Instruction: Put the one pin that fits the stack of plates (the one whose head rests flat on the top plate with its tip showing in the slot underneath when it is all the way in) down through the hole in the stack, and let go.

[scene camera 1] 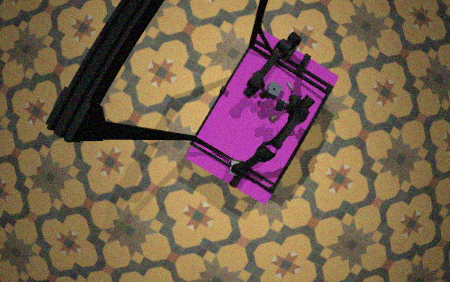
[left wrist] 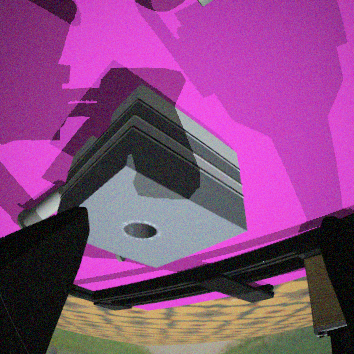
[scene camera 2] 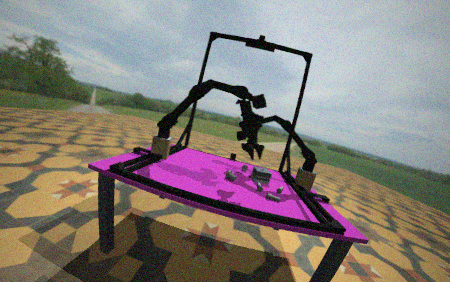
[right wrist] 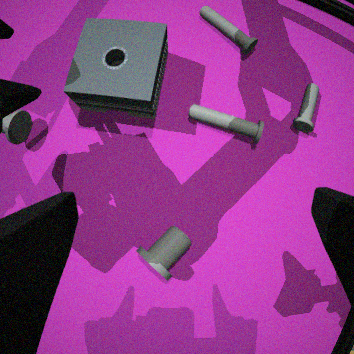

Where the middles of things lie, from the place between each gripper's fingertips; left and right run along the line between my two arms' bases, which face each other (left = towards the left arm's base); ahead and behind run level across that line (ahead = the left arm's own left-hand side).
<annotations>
Now: the grey stack of plates (left wrist: 157,186) 210 mm below my right hand, 140 mm to the left of it and 90 mm behind it.
My left hand is 80 mm short of the grey stack of plates, 30 mm to the right of it and 70 mm above it.
</annotations>
